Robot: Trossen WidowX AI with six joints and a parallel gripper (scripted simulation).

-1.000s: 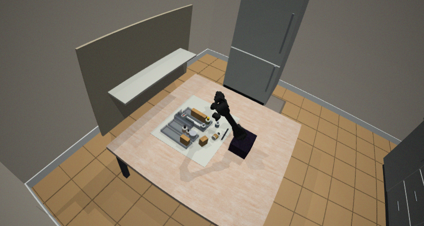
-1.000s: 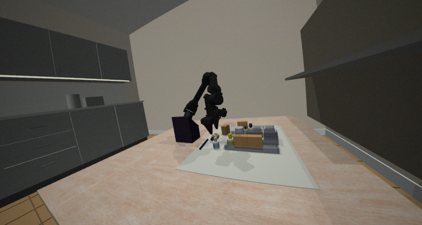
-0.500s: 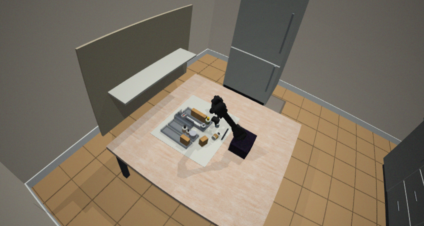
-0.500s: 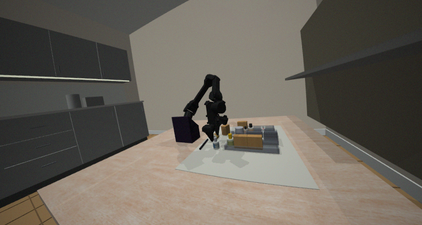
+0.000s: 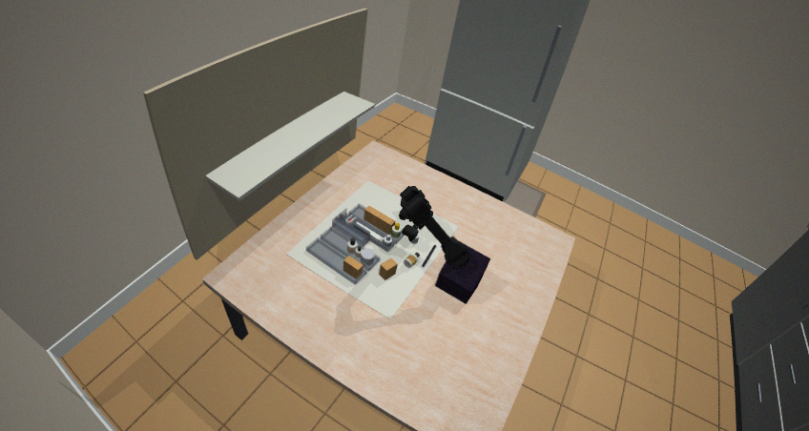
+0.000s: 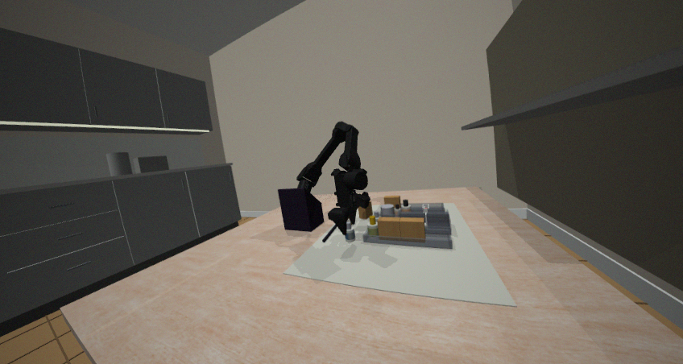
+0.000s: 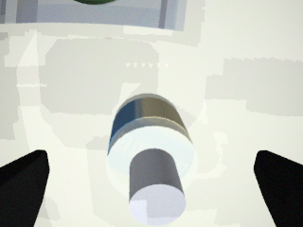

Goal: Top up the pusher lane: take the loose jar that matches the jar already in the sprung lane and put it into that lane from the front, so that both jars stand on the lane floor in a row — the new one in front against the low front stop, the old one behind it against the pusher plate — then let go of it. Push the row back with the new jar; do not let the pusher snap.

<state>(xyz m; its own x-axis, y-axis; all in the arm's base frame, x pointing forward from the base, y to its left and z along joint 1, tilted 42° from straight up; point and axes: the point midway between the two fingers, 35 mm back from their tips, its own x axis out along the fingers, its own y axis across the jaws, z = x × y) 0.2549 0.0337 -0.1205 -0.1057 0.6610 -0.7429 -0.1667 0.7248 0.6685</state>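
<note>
Now: the pale mat 12 cm ahead of my gripper tip, 12 cm to the left of it and 4 cm below it. From my gripper tip the other things lie so: wall shelf (57 cm ahead, 19 cm to the left, 33 cm above); black stick (11 cm behind, 2 cm to the left, 4 cm below).
</note>
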